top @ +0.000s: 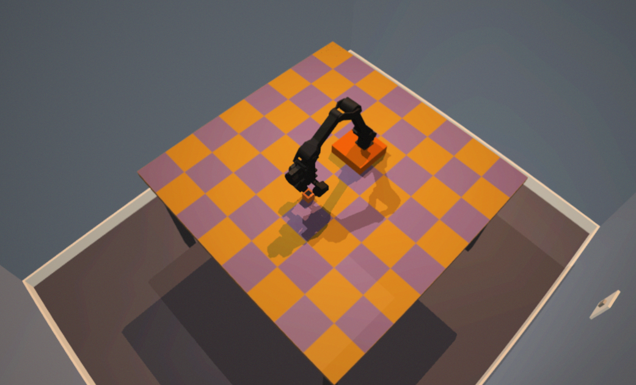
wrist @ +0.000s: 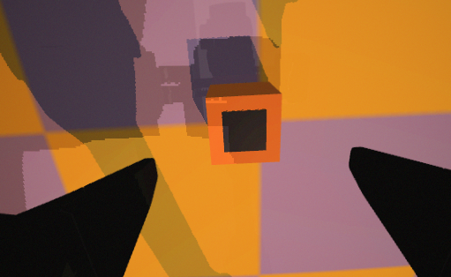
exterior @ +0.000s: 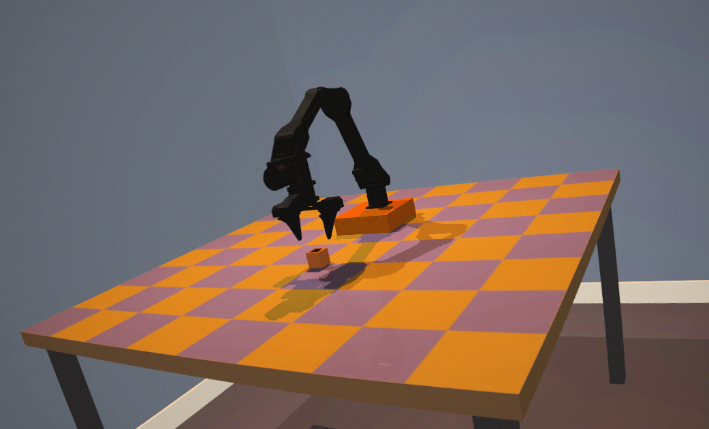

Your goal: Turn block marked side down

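Right now my gripper tip is 40 mm above the small orange block.
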